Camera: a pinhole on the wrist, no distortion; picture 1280 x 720 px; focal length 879.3 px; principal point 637.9 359.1 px. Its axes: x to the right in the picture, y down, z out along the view. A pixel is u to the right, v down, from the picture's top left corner.
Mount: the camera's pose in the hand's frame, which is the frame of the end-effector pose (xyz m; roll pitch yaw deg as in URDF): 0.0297 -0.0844 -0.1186 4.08 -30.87 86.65
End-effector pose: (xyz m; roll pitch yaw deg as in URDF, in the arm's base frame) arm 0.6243 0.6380 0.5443 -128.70 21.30 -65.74
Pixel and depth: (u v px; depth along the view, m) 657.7 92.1 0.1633
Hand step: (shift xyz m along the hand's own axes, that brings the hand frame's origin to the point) 0.0861 -0.1664 0.0201
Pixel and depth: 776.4 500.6 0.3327
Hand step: -0.0074 -0.2097 0.1964
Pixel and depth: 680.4 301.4 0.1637
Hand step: 0.0475 -0.1622 0.0250
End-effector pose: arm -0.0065 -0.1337 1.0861 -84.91 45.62 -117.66
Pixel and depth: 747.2 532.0 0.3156
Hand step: -0.0173 -0.2120 0.1755
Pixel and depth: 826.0 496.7 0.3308
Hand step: -0.0048 -0.1930 0.2041
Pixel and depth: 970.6 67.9 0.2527
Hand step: 0.1284 -0.1345 0.1417
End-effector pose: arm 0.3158 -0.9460 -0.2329 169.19 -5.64 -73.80
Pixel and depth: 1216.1 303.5 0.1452
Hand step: 0.0496 -0.0776 0.0541
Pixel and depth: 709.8 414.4 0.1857
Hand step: 0.0264 -0.1668 0.0489
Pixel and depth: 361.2 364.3 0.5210
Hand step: 0.0398 -0.4932 0.2435
